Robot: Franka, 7 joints.
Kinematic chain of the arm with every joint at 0, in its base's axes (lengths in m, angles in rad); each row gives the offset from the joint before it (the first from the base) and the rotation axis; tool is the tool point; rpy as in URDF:
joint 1: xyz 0 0 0.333 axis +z
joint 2: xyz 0 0 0 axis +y
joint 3: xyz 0 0 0.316 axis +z
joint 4: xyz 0.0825 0 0 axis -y
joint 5: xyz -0.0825 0 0.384 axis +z
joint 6: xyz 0 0 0 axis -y
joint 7: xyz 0.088 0 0 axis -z
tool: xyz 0 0 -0.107 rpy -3.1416 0 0
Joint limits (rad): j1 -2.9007..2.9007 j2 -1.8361..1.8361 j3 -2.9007..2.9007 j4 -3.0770..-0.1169 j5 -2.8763..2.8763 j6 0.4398..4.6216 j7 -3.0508..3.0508
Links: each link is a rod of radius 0.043 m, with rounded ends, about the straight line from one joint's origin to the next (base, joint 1, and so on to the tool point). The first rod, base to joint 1, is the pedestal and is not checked.
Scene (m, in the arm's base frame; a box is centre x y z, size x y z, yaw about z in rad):
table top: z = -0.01
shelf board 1: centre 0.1 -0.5 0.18 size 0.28 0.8 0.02 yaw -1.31
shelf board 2: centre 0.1 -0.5 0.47 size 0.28 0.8 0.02 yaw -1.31
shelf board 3: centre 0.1 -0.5 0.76 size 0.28 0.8 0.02 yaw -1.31
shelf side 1: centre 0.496 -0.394 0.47 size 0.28 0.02 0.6 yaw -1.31
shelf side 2: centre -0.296 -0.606 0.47 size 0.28 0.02 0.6 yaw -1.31
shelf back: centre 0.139 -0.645 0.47 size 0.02 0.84 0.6 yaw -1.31
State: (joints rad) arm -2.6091 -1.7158 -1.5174 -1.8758 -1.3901 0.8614 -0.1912
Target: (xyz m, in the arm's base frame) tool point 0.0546 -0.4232 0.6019
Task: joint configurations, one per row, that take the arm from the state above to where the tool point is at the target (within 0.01 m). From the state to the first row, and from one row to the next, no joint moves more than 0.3 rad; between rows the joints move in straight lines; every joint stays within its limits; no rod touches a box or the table.
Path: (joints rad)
1: -2.4150 -1.4804 -1.2299 -2.0144 -1.3570 0.8360 -0.1349
2: -2.2208 -1.2449 -0.9424 -2.1531 -1.3238 0.8106 -0.0787
3: -2.0267 -1.0095 -0.6550 -2.2917 -1.2907 0.7852 -0.0224
4: -1.8325 -0.7741 -0.3675 -2.4303 -1.2576 0.7598 0.0339
5: -1.6194 -0.6462 -0.2403 -2.3482 -1.2593 0.9858 -0.0411
6: -1.4062 -0.5184 -0.1131 -2.2661 -1.2610 1.2118 -0.1162
7: -1.1930 -0.3905 0.0141 -2.1840 -1.2627 1.4378 -0.1912

